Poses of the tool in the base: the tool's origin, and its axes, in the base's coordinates. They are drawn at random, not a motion.
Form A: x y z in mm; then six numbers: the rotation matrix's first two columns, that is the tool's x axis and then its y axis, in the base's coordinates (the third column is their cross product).
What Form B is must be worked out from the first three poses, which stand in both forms.
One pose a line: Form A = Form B
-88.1 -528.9 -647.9 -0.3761 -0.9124 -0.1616 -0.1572 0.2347 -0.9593 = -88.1 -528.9 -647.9; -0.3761 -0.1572 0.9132; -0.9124 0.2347 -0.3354; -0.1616 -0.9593 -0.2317
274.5 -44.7 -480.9 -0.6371 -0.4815 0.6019 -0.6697 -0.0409 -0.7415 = 274.5 -44.7 -480.9; -0.6371 -0.6697 0.3816; -0.4815 -0.0409 -0.8755; 0.6019 -0.7415 -0.2964
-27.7 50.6 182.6 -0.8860 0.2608 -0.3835 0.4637 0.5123 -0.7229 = -27.7 50.6 182.6; -0.8860 0.4637 0.0079; 0.2608 0.5123 -0.8183; -0.3835 -0.7229 -0.5748
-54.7 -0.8 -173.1 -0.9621 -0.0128 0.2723 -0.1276 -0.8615 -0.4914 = -54.7 -0.8 -173.1; -0.9621 -0.1276 0.2409; -0.0128 -0.8615 -0.5075; 0.2723 -0.4914 0.8272
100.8 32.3 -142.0 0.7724 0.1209 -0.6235 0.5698 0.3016 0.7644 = 100.8 32.3 -142.0; 0.7724 0.5698 0.2805; 0.1209 0.3016 -0.9457; -0.6235 0.7644 0.1641
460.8 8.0 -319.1 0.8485 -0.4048 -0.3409 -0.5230 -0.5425 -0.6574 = 460.8 8.0 -319.1; 0.8485 -0.5230 0.0812; -0.4048 -0.5425 0.7361; -0.3409 -0.6574 -0.6720
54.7 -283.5 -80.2 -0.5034 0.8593 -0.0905 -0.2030 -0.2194 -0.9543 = 54.7 -283.5 -80.2; -0.5034 -0.2030 -0.8399; 0.8593 -0.2194 -0.4620; -0.0905 -0.9543 0.2849
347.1 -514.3 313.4 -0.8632 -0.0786 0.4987 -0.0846 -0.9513 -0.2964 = 347.1 -514.3 313.4; -0.8632 -0.0846 0.4977; -0.0786 -0.9513 -0.2980; 0.4987 -0.2964 0.8145
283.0 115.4 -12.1 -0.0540 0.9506 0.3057 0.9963 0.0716 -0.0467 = 283.0 115.4 -12.1; -0.0540 0.9963 -0.0663; 0.9506 0.0716 0.3020; 0.3057 -0.0467 -0.9509
